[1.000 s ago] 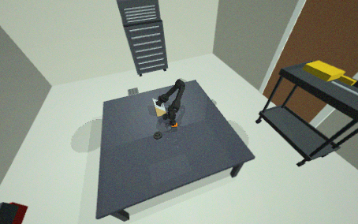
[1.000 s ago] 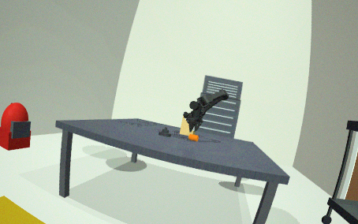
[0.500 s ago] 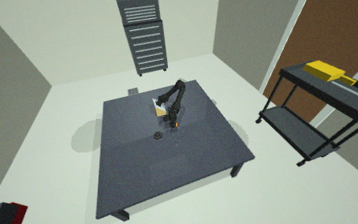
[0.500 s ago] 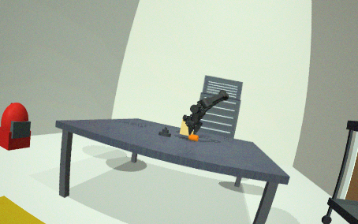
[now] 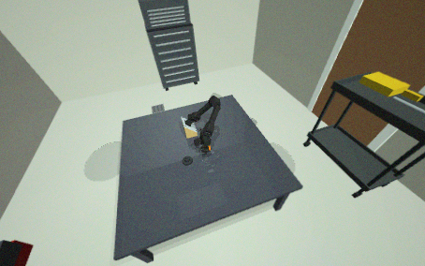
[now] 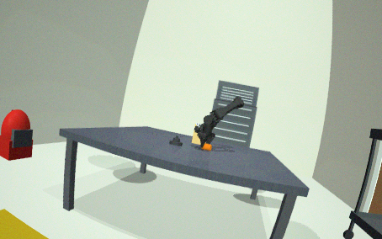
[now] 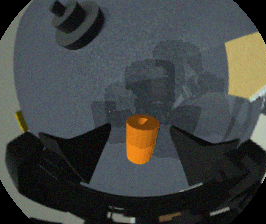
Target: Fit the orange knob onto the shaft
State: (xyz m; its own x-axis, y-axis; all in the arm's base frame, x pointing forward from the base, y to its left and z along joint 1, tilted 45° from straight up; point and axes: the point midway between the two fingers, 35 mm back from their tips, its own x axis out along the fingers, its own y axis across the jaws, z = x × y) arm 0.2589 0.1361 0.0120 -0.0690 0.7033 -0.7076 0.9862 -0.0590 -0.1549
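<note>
Right now the orange knob is 2 cm to the left of my gripper tip and 1 cm above it. From my gripper tip the other things lie so: dark shaft fixture 17 cm to the right, 8 cm ahead, 2 cm above.
</note>
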